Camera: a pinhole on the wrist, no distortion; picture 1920 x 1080 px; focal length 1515.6 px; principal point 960.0 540.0 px. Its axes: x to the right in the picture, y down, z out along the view. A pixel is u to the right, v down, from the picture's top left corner.
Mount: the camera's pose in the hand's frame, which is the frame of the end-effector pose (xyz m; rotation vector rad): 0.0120 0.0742 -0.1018 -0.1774 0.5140 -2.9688
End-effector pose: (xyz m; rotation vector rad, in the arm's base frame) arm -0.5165 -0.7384 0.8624 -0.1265 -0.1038 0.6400
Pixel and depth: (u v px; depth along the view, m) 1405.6 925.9 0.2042
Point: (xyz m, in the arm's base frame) -0.5091 -0.7797 0.9451
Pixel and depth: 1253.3 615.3 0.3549
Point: -0.5123 -0.7760 1.0999
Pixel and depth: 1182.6 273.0 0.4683
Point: -0.5604 -0.7159 1.2301
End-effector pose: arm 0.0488 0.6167 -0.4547 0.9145 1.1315 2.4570
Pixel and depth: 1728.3 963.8 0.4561
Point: 0.3519 0.8702 -0.5379
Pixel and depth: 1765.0 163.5 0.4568
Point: 0.4348 0.7556 -0.3424
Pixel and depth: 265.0 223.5 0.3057
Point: 0.0342 0.7840 -0.2399
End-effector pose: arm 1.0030 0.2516 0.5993 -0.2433 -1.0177 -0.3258
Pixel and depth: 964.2 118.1 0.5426
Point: 0.6894 0.4350 0.8881
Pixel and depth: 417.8 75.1 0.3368
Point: 0.9254 0.3806 0.8585
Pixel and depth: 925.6 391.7 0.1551
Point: 0.9963 0.2983 0.6520
